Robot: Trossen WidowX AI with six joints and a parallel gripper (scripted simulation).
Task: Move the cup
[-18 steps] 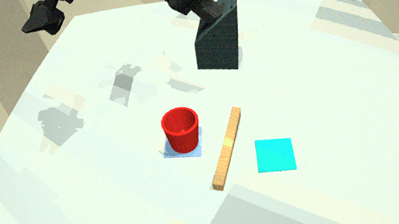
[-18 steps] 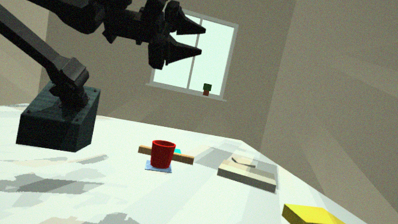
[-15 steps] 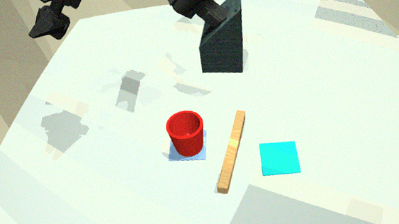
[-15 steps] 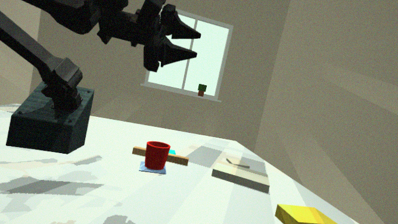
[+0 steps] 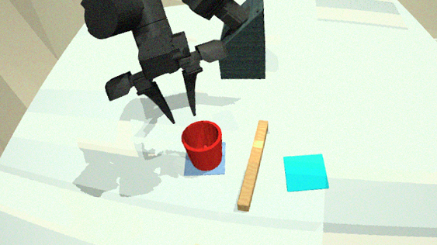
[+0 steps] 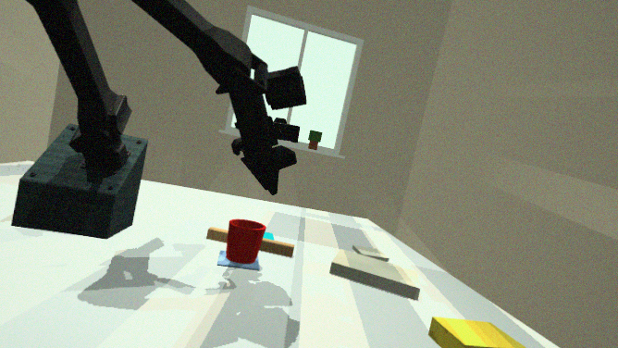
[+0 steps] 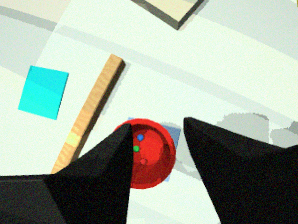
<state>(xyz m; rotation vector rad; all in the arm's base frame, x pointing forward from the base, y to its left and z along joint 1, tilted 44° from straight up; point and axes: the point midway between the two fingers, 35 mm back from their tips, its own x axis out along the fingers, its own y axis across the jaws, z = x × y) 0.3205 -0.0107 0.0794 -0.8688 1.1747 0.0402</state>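
Right now the red cup is 30 mm behind my gripper tip, 10 mm to the left of it and 110 mm below it. From my gripper tip the other things lie so: flat grey slab: 260 mm ahead, 60 mm to the left, 140 mm below; wooden bar: 20 mm behind, 100 mm to the left, 150 mm below; light blue pad: 40 mm behind, 160 mm below.
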